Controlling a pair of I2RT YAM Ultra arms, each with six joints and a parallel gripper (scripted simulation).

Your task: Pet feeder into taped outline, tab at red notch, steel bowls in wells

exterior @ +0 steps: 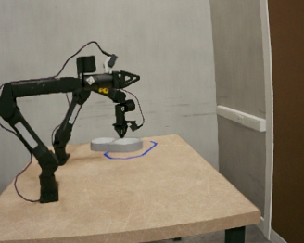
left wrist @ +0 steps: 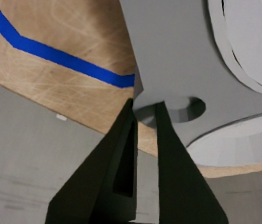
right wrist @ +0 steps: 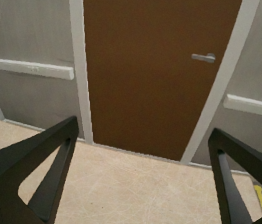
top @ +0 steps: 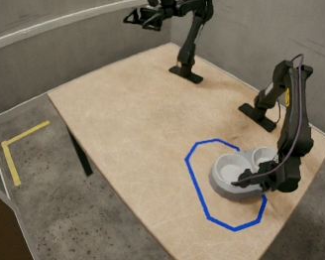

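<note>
The pet feeder is 40 mm behind my left hand, 70 mm to the right of it and 20 mm below it. From my left hand the other things lie so: steel bowl: 120 mm behind, 40 mm to the right, 10 mm below; then blue taped outline: 30 mm ahead, 130 mm to the right, 40 mm below.
</note>
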